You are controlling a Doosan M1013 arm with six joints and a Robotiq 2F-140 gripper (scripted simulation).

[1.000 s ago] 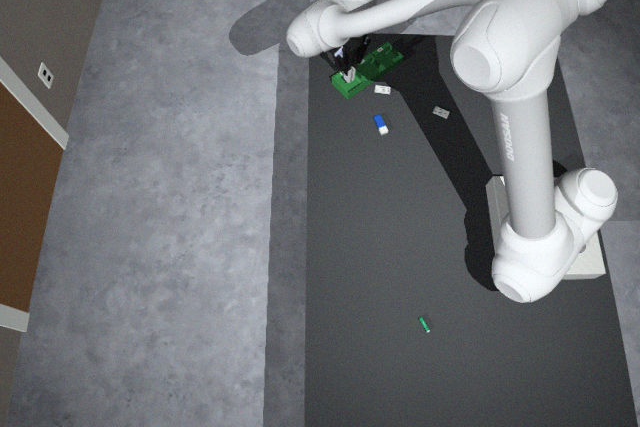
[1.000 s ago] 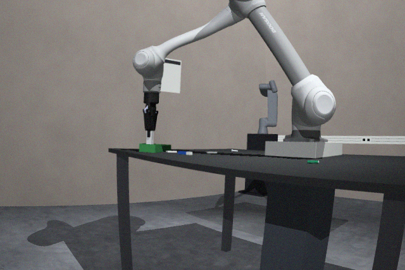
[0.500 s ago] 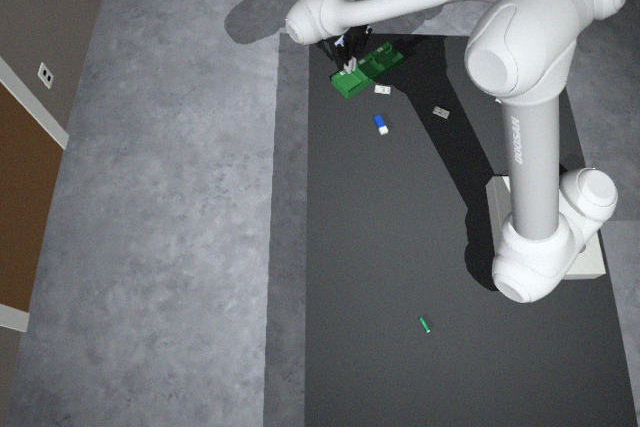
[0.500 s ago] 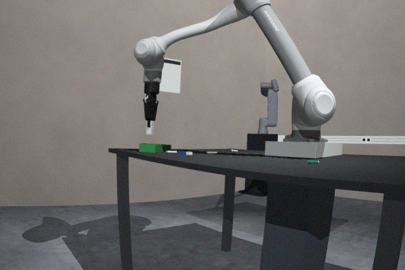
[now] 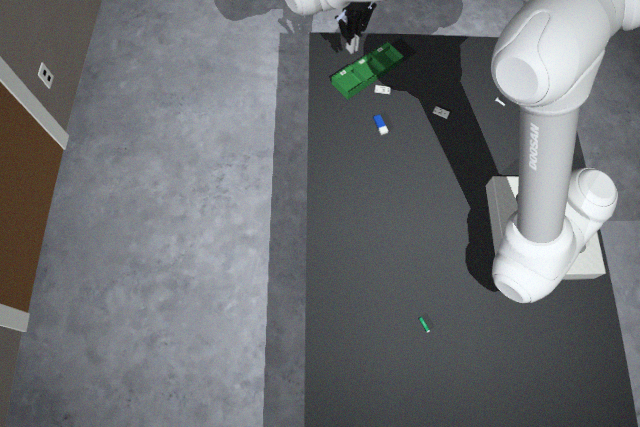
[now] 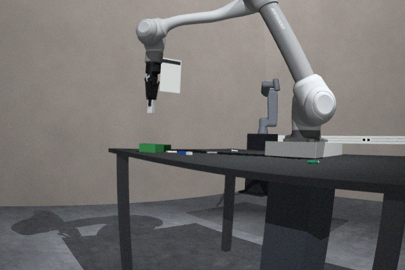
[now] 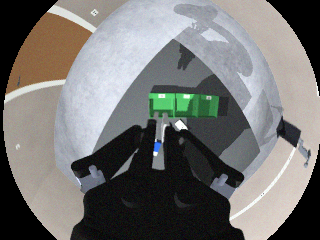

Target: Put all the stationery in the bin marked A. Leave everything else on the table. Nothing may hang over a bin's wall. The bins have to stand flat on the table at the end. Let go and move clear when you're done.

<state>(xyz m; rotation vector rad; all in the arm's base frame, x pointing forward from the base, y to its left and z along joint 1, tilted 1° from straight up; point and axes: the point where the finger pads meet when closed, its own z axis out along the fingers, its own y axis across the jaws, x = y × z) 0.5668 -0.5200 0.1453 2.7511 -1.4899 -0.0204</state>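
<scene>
The blue-and-white eraser is 21 cm below my hand, 16 cm to the left of it and 10 cm behind it. From my hand the other things lie so: small white screw-like piece (51 cm behind, 21 cm below, 6 cm to the left); green marker-like stick (79 cm to the left, 22 cm below, 18 cm behind); long green bin (20 cm below, 7 cm behind, 5 cm to the right).
</scene>
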